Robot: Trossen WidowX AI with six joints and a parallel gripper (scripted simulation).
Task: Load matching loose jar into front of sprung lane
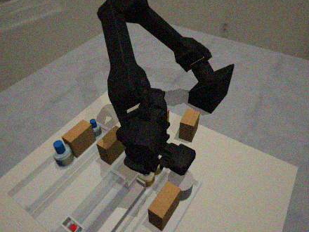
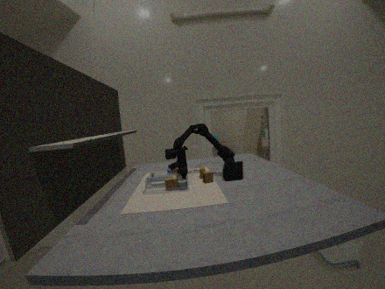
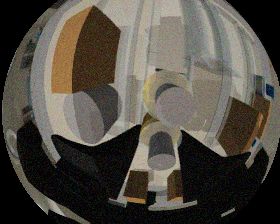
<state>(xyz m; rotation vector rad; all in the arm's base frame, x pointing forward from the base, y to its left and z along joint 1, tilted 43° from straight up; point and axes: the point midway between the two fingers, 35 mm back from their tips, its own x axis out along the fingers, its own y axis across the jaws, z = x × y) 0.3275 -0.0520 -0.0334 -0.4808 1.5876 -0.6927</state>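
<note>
Right now my gripper tip is 80 mm to the right of the grey cylinder and 20 mm short of it. The rest, counted from my gripper tip: red button: 220 mm ahead, 60 mm to the right, 40 mm above; then clear lane rack: 140 mm ahead, 40 mm to the right, 10 mm below.
</note>
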